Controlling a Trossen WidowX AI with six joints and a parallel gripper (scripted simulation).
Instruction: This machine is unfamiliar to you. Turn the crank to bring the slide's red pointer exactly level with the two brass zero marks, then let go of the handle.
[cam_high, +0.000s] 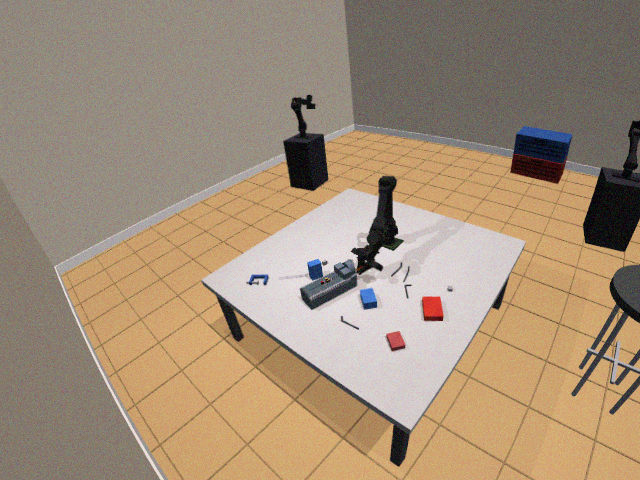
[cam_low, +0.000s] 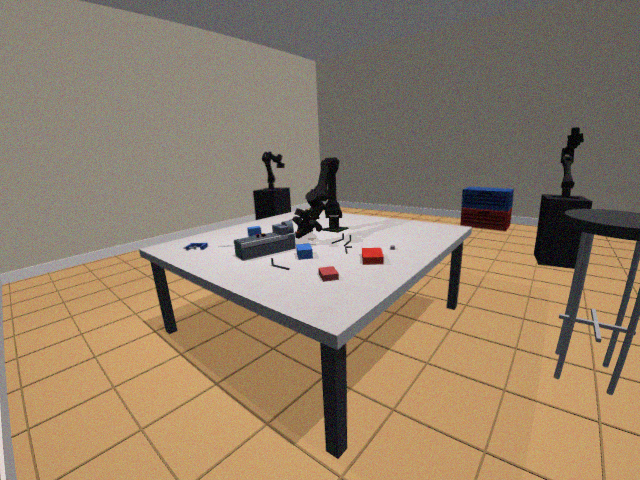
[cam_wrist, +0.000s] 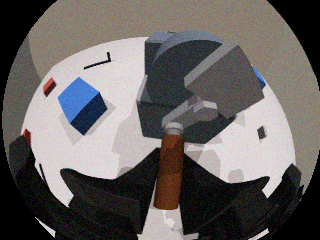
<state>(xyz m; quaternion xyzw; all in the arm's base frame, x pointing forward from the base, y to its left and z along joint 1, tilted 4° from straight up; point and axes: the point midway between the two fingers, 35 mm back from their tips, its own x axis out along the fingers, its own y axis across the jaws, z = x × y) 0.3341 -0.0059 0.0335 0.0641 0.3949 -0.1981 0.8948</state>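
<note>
The brown crank handle lies 20 mm behind my gripper tip, 20 mm above it and 10 mm to the left of it. From my gripper tip the other things lie so: red pointer 170 mm ahead, 90 mm to the right, 40 mm above.
</note>
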